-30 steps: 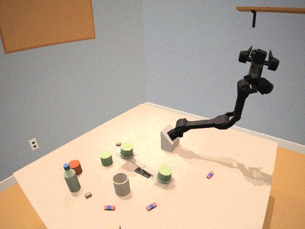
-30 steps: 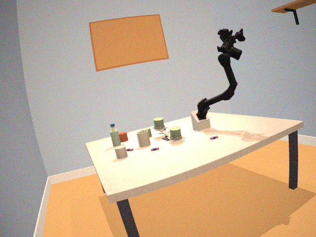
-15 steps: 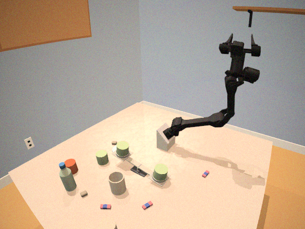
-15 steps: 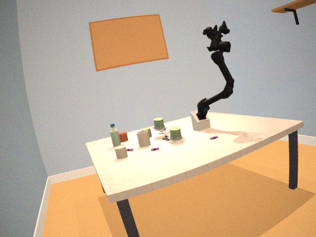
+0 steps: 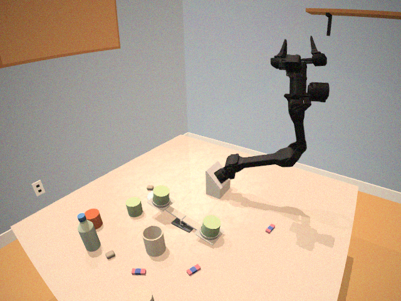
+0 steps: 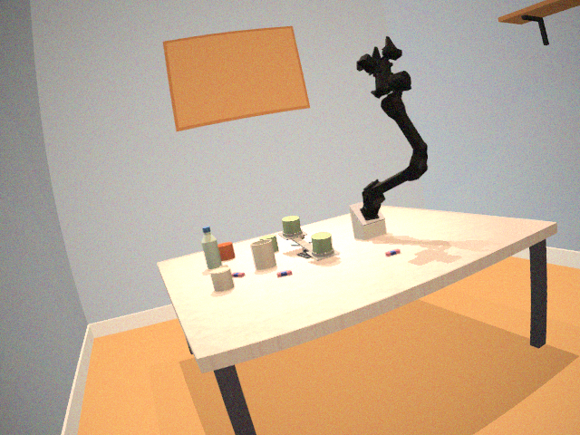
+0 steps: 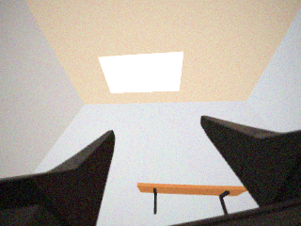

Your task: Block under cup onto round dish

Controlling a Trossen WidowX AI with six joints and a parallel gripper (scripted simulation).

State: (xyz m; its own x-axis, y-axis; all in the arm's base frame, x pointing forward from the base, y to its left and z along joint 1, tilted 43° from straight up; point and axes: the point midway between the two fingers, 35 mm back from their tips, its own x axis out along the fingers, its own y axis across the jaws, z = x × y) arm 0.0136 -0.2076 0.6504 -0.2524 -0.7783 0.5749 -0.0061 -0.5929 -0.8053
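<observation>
Now: gripper tip 32 cm short of the grey block, 15 cm to the left of it and 70 cm above it. Also, from my gripper tip: white round dish 27 cm ahead, 52 cm to the right, 74 cm below; red cylinder 59 cm ahead, 58 cm to the right, 71 cm below; beige cup 51 cm ahead, 28 cm to the right, 70 cm below.
</observation>
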